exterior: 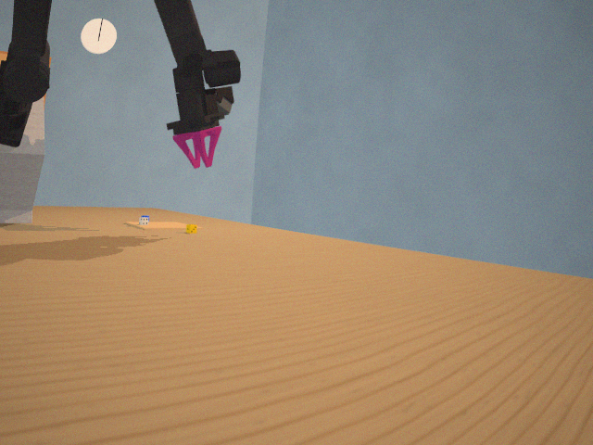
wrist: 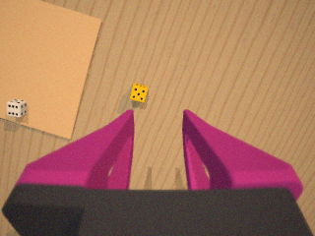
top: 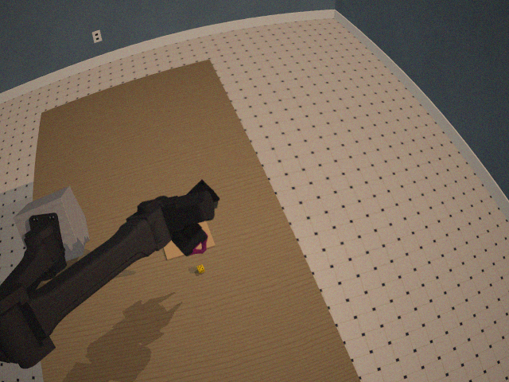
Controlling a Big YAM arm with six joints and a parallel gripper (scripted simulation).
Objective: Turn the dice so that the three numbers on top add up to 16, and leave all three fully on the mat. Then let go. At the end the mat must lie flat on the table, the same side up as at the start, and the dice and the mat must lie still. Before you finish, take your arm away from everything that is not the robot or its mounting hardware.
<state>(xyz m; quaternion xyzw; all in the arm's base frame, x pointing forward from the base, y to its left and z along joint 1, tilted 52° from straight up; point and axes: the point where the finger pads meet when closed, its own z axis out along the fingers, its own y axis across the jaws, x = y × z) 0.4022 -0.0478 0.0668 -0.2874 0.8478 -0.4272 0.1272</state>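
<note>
My hand is 1 cm past the yellow die, 1 cm to the right of it and 13 cm above it. Also, from my hand: mat: 3 cm behind, 14 cm to the left, 13 cm below; then white die: 8 cm behind, 13 cm to the left, 12 cm below; then blue die: 4 cm behind, 24 cm to the left, 13 cm below.
</note>
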